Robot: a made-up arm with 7 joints.
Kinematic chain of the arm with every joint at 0, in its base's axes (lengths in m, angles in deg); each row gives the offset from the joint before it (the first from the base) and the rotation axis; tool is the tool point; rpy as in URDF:
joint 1: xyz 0 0 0.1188 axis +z
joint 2: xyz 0 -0.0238 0.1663 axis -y
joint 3: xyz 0 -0.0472 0.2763 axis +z
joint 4: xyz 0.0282 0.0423 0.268 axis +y
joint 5: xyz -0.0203 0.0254 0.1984 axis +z
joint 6: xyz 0 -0.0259 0.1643 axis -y
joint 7: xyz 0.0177 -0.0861 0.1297 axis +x
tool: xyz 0 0 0 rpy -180 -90 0
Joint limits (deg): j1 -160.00..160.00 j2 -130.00..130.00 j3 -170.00..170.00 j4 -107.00..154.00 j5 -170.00..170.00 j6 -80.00..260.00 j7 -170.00..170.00
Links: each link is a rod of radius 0.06 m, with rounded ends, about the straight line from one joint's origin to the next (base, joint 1, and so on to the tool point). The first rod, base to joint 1, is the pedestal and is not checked.
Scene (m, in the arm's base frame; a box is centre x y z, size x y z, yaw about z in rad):
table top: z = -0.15
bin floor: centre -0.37 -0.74 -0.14 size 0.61 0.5 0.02 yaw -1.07
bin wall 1: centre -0.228 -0.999 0 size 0.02 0.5 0.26 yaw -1.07
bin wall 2: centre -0.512 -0.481 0 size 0.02 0.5 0.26 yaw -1.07
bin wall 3: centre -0.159 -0.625 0 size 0.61 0.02 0.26 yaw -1.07
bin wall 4: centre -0.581 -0.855 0 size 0.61 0.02 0.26 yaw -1.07
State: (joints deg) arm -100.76 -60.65 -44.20 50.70 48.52 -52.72 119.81
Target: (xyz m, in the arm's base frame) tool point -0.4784 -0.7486 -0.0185
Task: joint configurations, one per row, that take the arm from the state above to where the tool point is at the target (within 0.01 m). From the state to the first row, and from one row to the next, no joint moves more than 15 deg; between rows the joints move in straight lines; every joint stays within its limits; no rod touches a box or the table.
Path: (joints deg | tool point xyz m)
1: -102.42 -73.79 -43.09 43.76 50.05 -47.28 119.81 | -0.4797 -0.7535 0.1480
2: -104.08 -86.93 -41.98 36.81 51.58 -41.85 119.81 | -0.4783 -0.7486 -0.0185

